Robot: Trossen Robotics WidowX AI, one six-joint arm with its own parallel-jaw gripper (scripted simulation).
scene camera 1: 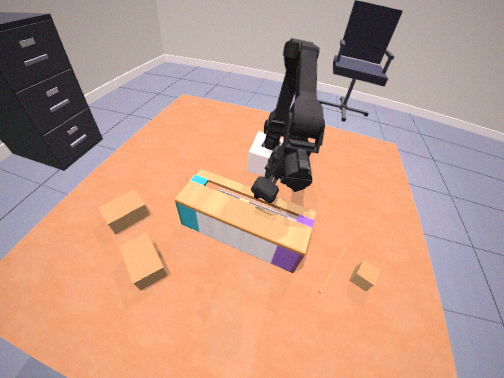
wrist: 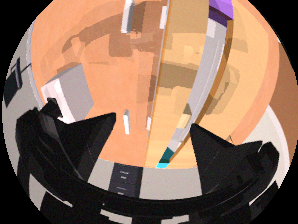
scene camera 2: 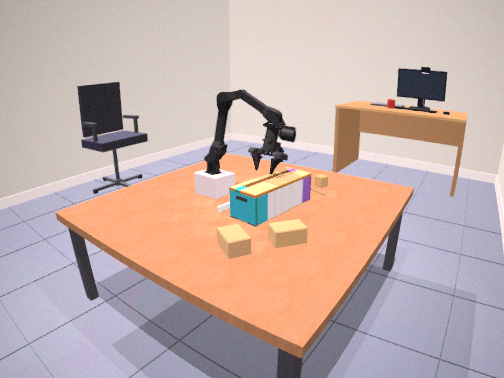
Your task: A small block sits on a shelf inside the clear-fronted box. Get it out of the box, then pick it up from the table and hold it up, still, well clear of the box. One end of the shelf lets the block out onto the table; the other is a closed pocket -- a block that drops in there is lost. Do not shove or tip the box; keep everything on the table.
My gripper shows in scene camera 1, in the wrist view (154,122) and in scene camera 2. A box shows in scene camera 1, in the wrist view (215,63) and in scene camera 2. The same spot on my gripper: (scene camera 1: 263,187) is (scene camera 2: 283,153). One and the same spot on the box: (scene camera 1: 279,232) is (scene camera 2: 296,175).
